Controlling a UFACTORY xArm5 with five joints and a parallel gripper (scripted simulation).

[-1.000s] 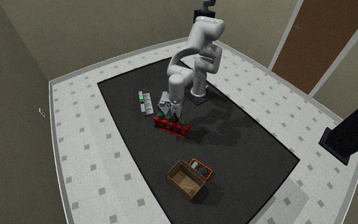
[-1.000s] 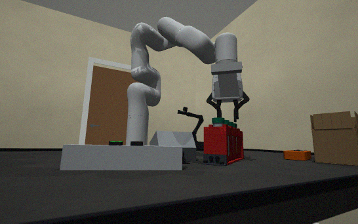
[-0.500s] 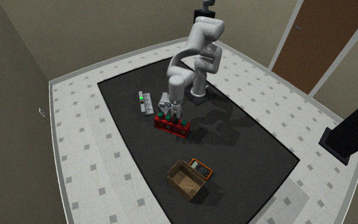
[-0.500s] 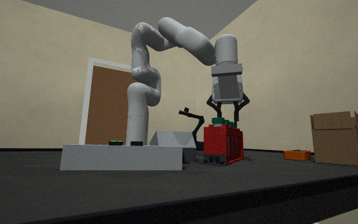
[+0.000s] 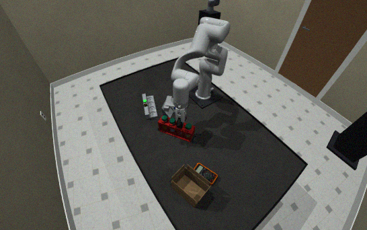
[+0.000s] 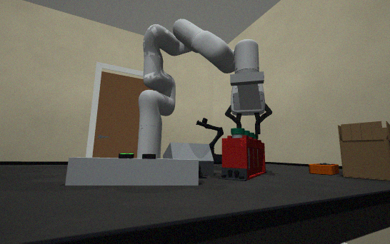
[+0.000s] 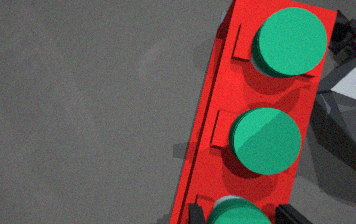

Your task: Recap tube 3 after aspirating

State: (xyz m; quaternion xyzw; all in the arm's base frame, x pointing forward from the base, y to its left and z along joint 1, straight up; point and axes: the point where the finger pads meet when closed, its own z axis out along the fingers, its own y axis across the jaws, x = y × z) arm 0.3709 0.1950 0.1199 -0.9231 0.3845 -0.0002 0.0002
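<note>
Right now my hand is 80 mm past the green READY key, 200 mm to the left of it and 60 mm above it. The rest, counted from my hand: grey key housing (60 mm behind, 180 mm to the right, 80 mm below); blue CYCLE key (70 mm behind, 150 mm to the right, 60 mm below); orange meter (50 mm ahead, 300 mm to the left, 110 mm below).
</note>
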